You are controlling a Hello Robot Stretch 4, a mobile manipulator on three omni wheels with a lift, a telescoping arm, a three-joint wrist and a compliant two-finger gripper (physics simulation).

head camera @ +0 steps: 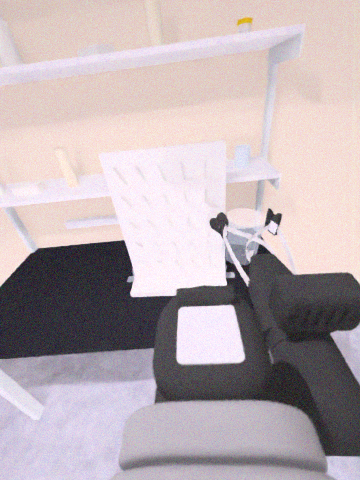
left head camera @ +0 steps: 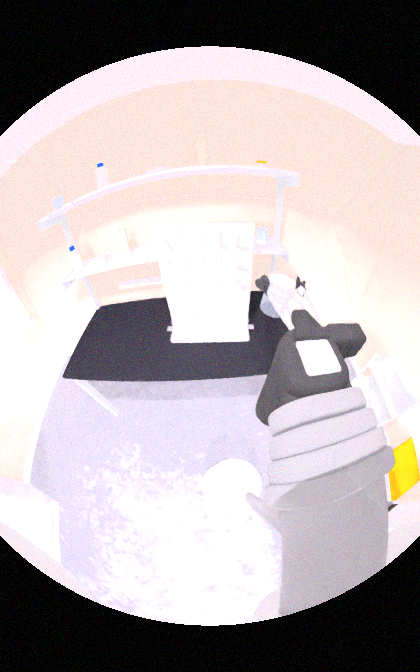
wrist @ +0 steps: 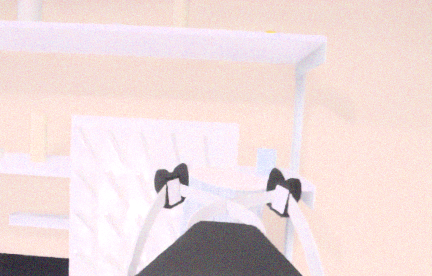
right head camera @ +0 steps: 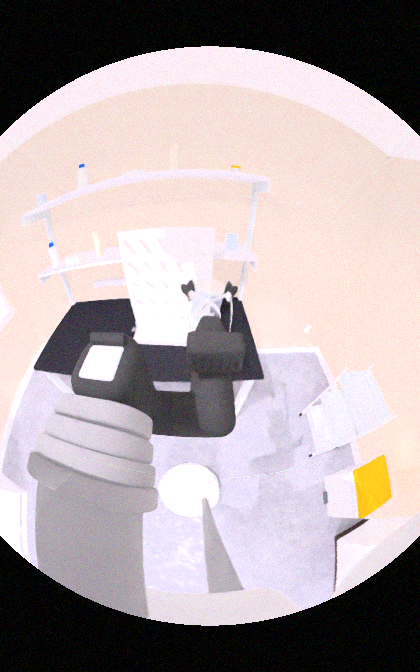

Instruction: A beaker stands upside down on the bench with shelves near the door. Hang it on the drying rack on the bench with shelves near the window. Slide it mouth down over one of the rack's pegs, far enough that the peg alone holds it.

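Places are measured from the robot's base along level axes (x back, y right, z up), in centimetres.
Pixels of known places: gripper, fingertip midpoint: (head camera: 242, 215) (wrist: 227, 180).
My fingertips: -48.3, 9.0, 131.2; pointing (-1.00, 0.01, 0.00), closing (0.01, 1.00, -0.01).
For each thing: its top centre in the pictures, then the offset to it from my fingertips, as dx, dy, dz. "spot": a spot on its surface instead. Level surfaces: height alone.
- clear beaker at its top centre: (wrist: 223, 172) (head camera: 243, 214) +1.9, -0.4, +1.2
- black bench at its surface level: dz -57.8
- lower shelf at its surface level: dz -12.1
- light-blue container at a spot on its surface: (wrist: 266, 160) (head camera: 243, 156) spot: -67.2, +14.5, -6.7
- shelf post at a spot on its surface: (wrist: 298, 120) (head camera: 269, 112) spot: -80.8, +28.4, +8.4
The clear beaker (head camera: 241, 247) (left head camera: 271, 306) (right head camera: 200, 305) (wrist: 225, 181) is off the bench, with its pale flat end up; its mouth is hard to make out. My gripper (head camera: 246, 221) (left head camera: 281, 285) (right head camera: 209, 289) (wrist: 227, 180) is shut on the beaker, one dark fingertip on each side. The white drying rack (head camera: 175, 284) (left head camera: 210, 331) (right head camera: 160, 336) (wrist: 100, 122) stands upright on the black bench (head camera: 75, 310) (left head camera: 125, 350) (right head camera: 90, 330), its pegs in rows. The beaker shows by the rack's right edge, in the wrist view overlapping it. Its distance from the pegs is unclear.
A lower shelf (head camera: 250, 171) and an upper shelf (head camera: 150, 56) (wrist: 150, 42) run behind the rack. A light-blue container (head camera: 242, 156) (wrist: 266, 160) stands on the lower shelf, right of the rack. A shelf post (head camera: 270, 110) (wrist: 298, 120) rises at the right. A yellow-sided box (right head camera: 372, 487) is at the lower right.
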